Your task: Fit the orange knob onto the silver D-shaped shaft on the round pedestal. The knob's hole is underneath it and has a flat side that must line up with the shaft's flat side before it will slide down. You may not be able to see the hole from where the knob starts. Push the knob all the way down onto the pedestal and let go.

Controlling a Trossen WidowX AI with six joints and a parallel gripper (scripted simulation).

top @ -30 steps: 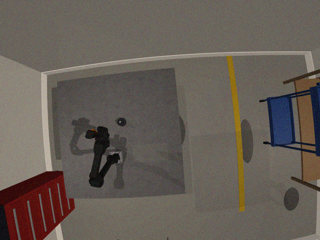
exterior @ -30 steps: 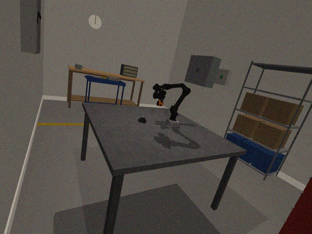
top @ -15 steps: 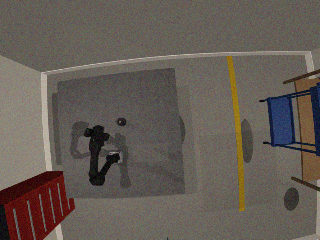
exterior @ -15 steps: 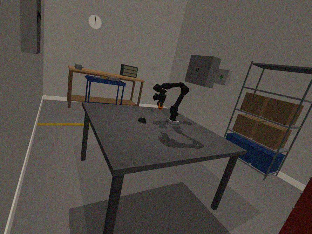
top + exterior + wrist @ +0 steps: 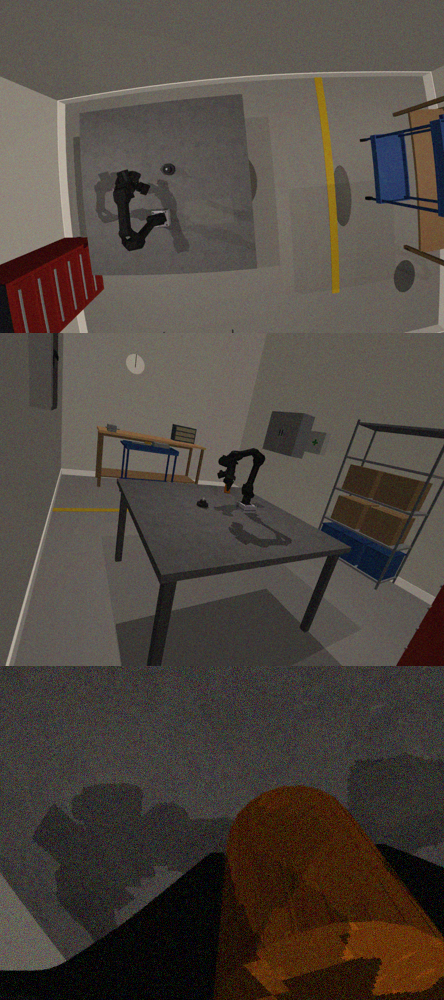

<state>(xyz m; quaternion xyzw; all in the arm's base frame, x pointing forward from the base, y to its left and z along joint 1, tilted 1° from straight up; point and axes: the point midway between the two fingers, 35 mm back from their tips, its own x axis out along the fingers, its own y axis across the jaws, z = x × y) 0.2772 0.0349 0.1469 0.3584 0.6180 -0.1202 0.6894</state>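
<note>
Now: the orange knob 30 mm above my gripper tip, 10 mm to the right of it and 10 mm behind it. Also, from my gripper tip: dark round pedestal (180 mm to the right, 140 mm below, 30 mm ahead).
</note>
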